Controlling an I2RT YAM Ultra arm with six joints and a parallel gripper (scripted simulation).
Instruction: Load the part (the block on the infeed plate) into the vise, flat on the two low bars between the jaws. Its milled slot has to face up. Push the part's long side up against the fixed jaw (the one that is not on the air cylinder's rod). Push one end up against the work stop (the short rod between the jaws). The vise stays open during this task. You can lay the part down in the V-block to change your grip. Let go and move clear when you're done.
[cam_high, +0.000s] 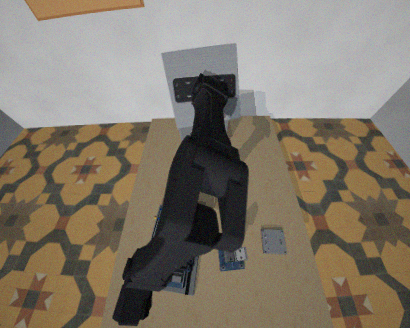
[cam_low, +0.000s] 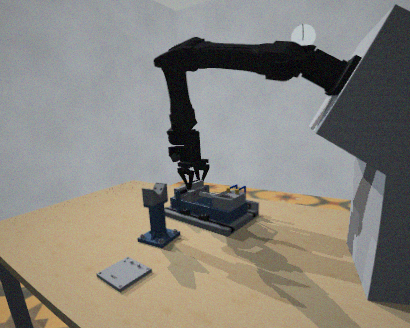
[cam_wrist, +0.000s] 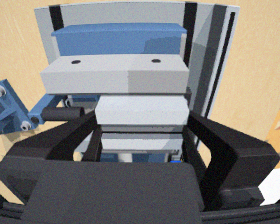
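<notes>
Right now the part is 10 mm above my hand. From my hand the other things lie so: fixed jaw: 30 mm ahead, 10 mm to the left, 20 mm below; then moving jaw: 30 mm behind, 30 mm to the left, 20 mm below; then work stop: 10 mm ahead, 60 mm to the left, 10 mm below.
</notes>
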